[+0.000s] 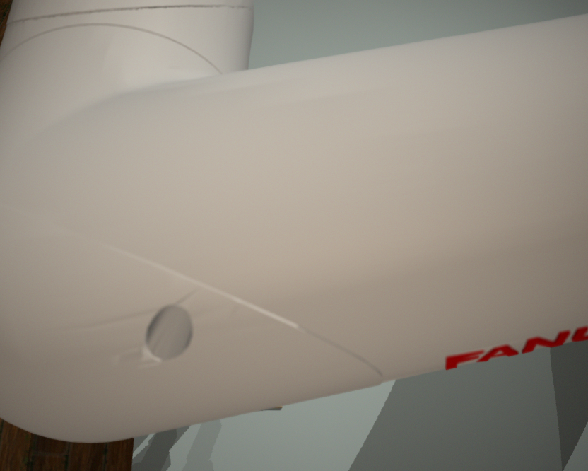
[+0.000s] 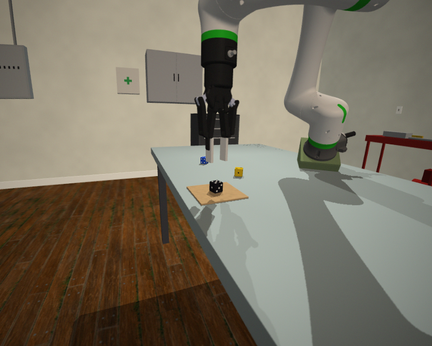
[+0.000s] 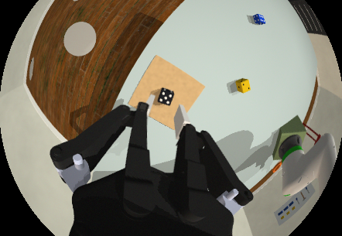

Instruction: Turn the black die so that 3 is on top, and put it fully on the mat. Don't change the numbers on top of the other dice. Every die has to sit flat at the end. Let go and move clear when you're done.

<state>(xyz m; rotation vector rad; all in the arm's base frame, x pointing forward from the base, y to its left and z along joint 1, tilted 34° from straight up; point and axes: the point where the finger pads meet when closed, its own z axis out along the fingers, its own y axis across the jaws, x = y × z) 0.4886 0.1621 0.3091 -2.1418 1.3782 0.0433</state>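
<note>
The black die is 110 mm below my hand. Round my hand: yellow die 110 mm behind, 180 mm to the right, 110 mm below; then blue die 10 mm ahead, 390 mm to the right, 110 mm below; then tan mat 130 mm below.
</note>
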